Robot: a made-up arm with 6 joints. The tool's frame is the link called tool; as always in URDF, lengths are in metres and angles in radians. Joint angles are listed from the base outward. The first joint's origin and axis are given. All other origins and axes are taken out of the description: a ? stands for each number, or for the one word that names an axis. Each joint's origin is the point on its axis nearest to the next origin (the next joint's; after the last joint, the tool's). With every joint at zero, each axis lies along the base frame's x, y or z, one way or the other. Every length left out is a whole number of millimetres.
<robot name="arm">
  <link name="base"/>
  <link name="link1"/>
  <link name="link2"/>
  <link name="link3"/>
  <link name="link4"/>
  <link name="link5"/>
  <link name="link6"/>
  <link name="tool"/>
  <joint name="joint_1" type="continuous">
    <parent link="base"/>
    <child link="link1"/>
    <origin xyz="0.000 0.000 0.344" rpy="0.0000 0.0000 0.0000"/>
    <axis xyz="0 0 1"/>
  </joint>
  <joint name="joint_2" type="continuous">
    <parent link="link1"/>
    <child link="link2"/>
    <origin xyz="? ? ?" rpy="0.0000 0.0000 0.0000"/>
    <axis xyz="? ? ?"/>
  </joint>
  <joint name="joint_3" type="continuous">
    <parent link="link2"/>
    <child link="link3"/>
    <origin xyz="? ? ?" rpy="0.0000 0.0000 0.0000"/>
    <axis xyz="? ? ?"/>
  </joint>
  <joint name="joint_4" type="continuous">
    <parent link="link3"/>
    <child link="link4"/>
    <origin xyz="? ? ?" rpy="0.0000 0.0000 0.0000"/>
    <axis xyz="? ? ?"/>
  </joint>
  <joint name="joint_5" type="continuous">
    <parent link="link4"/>
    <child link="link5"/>
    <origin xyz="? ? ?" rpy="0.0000 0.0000 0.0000"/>
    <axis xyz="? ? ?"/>
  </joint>
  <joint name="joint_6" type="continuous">
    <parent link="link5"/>
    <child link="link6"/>
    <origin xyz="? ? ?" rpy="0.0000 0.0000 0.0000"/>
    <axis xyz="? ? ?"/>
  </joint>
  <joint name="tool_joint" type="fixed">
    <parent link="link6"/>
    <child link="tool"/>
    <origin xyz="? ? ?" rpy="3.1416 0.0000 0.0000"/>
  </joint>
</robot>
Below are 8 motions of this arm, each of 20 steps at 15 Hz.
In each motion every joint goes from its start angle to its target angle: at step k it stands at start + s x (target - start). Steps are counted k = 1, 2, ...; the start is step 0. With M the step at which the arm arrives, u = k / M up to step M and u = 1 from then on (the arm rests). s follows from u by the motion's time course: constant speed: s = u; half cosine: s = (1 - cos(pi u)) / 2; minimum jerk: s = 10 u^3 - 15 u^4 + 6 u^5.
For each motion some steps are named. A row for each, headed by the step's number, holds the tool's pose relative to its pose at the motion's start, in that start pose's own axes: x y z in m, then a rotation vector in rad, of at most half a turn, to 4 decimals.
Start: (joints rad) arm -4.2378 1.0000 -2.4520 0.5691 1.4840 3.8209
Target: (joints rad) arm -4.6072 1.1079 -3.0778 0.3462 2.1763 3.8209
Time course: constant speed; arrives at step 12
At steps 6, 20:
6: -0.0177 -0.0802 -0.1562 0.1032 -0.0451 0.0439
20: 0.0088 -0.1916 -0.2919 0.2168 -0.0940 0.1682

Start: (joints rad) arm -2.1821 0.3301 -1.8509 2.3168 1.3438 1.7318
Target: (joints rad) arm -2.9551 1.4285 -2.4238 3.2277 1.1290 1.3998
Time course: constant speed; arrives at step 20
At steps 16, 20:
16: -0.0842 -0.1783 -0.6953 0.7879 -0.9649 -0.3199
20: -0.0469 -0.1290 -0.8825 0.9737 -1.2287 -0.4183

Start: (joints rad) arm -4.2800 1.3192 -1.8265 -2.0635 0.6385 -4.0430
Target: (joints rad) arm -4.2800 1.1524 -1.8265 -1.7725 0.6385 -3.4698
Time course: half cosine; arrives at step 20
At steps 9, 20:
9: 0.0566 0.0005 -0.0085 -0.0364 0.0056 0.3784
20: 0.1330 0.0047 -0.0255 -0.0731 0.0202 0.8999

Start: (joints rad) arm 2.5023 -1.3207 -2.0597 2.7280 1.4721 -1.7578
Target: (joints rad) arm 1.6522 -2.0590 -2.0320 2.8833 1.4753 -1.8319
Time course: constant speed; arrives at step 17
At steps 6, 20:
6: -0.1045 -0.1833 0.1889 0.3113 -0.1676 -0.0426
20: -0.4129 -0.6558 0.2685 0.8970 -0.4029 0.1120

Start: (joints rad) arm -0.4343 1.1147 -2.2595 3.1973 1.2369 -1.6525
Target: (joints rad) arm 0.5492 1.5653 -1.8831 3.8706 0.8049 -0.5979
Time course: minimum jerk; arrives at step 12
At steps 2, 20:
2: -0.0290 0.0137 -0.0199 -0.0466 -0.0043 0.0683
20: -0.4446 -0.0212 -0.8176 -1.4406 0.3374 1.0829

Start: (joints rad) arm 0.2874 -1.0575 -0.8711 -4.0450 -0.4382 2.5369
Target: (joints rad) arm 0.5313 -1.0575 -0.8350 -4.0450 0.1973 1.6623
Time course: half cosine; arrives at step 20
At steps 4, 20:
4: 0.0114 0.0011 0.0052 -0.0311 0.0714 -0.0825
20: 0.1330 0.0162 0.0133 -0.6067 0.5728 -0.7632

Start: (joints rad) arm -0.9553 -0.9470 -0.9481 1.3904 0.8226 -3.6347
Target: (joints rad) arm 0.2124 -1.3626 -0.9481 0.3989 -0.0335 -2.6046
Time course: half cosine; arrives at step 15
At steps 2, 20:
2: 0.0050 0.0148 0.0018 -0.0027 0.0055 0.0067
20: 0.0170 0.2411 -0.1970 -0.7124 -0.2195 0.3632

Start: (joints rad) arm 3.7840 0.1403 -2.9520 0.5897 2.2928 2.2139
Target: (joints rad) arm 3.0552 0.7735 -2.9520 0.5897 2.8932 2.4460
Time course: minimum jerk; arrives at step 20
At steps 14, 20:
14: 0.3877 -0.1791 0.1536 -0.6625 0.3445 0.9450
20: 0.4823 -0.1671 0.1641 -0.8126 0.3448 1.1141

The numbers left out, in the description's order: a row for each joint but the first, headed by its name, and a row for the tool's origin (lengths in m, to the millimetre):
joint_2: xyz 0.000 0.000 0.000, axis 0 1 0
joint_3: xyz 0.055 0.000 0.293, axis 0 1 0
joint_4: xyz 0.104 0.000 -0.459, axis 0 0 -1
joint_5: xyz 0.000 0.000 0.000, axis 0 1 0
joint_6: xyz 0.081 0.000 -0.103, axis 0 0 -1
tool: xyz 0.000 0.000 0.000

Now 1 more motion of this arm.
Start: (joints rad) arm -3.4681 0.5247 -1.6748 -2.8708 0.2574 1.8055
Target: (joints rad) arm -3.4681 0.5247 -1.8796 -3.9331 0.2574 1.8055
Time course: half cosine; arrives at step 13
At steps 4, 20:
4: 0.0011 0.0263 0.0038 -0.0275 0.0735 -0.2201
20: 0.0188 0.1404 0.0104 -0.1516 0.2583 -1.0376

